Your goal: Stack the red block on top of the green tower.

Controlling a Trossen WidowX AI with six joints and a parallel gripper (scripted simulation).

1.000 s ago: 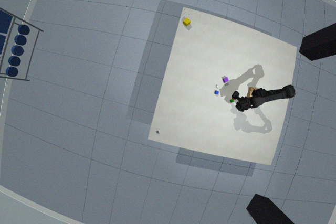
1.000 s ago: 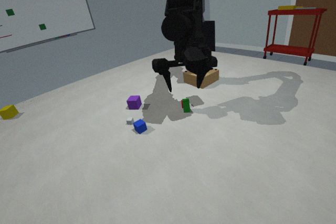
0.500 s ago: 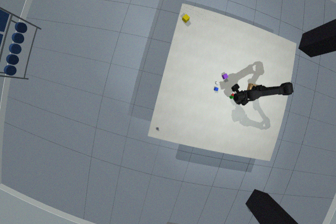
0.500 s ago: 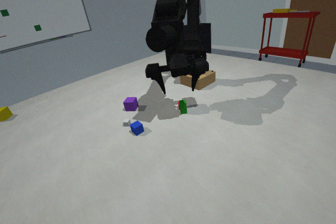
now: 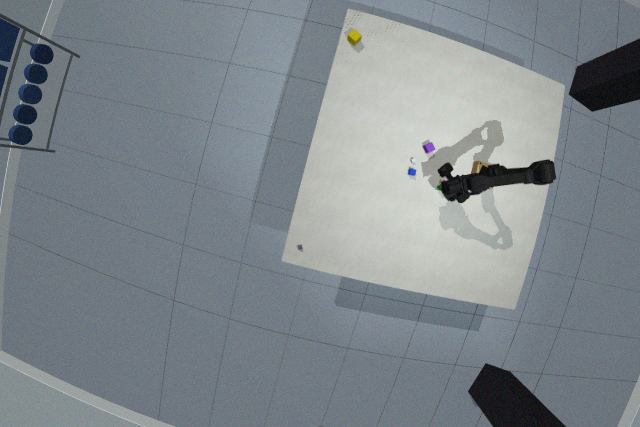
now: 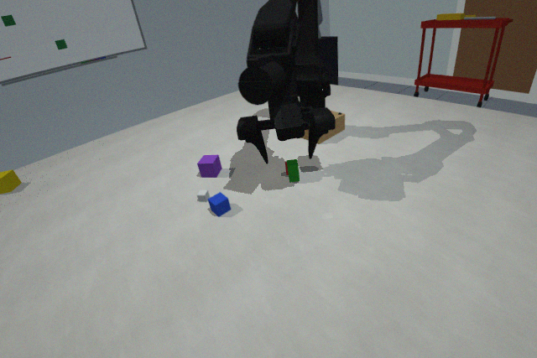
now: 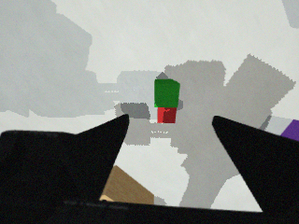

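Right now the red block is 20 mm below my gripper tip. Round my gripper tip: blue block: 170 mm ahead, 30 mm to the left, 20 mm below; then white block: 190 mm ahead, 30 mm to the right, 20 mm below; then purple block: 140 mm ahead, 120 mm to the right, 10 mm below.
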